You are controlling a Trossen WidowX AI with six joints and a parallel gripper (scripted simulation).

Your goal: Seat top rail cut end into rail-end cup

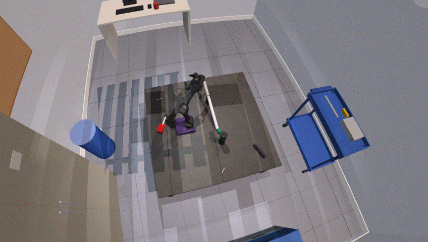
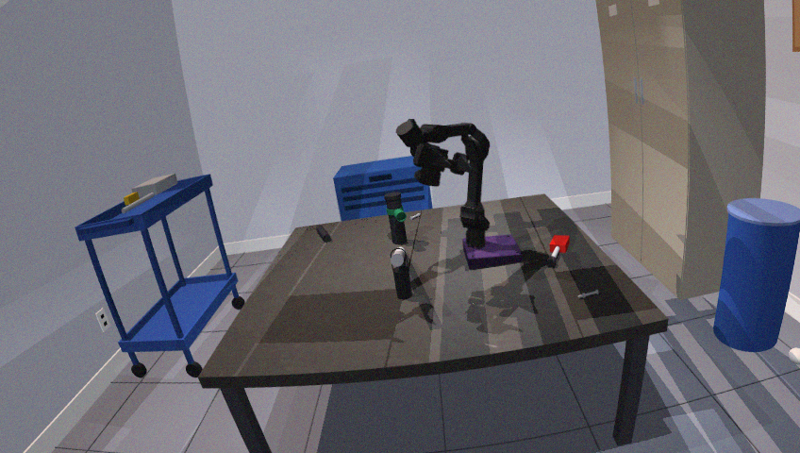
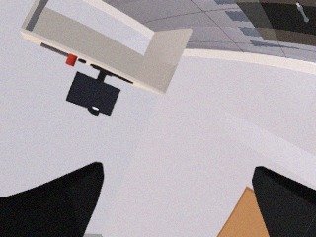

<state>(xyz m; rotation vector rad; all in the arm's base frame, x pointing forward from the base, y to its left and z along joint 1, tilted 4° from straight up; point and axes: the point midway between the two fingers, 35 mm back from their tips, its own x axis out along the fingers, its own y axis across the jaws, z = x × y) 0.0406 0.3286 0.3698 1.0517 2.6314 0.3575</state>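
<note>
Now: the green rail-end cup 31 cm ahead of my gripper tip, 48 cm to the right of it and 26 cm below it. Round my gripper tip: dark bar (73 cm ahead, 67 cm to the right, 38 cm below); then short loop-cap post (23 cm ahead, 5 cm to the right, 30 cm below); then red-handled tool (28 cm behind, 28 cm to the right, 39 cm below).
</note>
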